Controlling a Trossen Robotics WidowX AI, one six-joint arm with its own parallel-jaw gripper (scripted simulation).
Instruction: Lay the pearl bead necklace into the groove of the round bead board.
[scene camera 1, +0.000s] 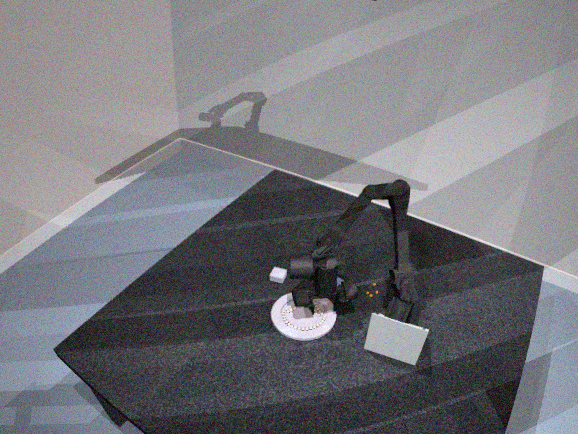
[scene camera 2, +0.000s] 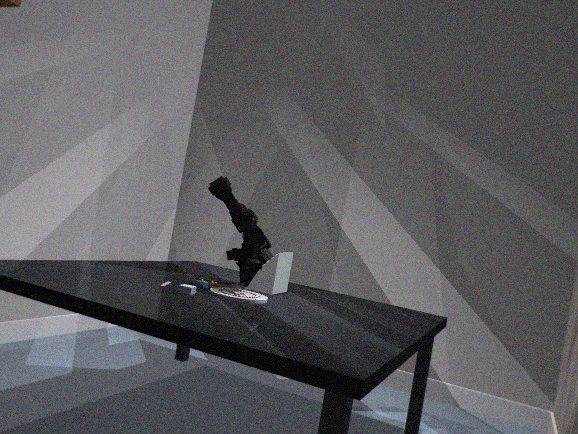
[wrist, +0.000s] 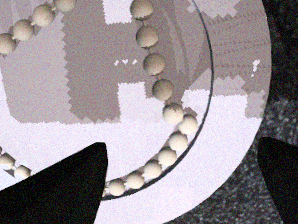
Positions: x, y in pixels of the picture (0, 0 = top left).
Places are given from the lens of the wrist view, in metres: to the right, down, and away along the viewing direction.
my gripper (wrist: 183, 151): 0.01, 0.01, 0.09
round white bead board (wrist: 81, 80): -0.03, -0.01, 0.11
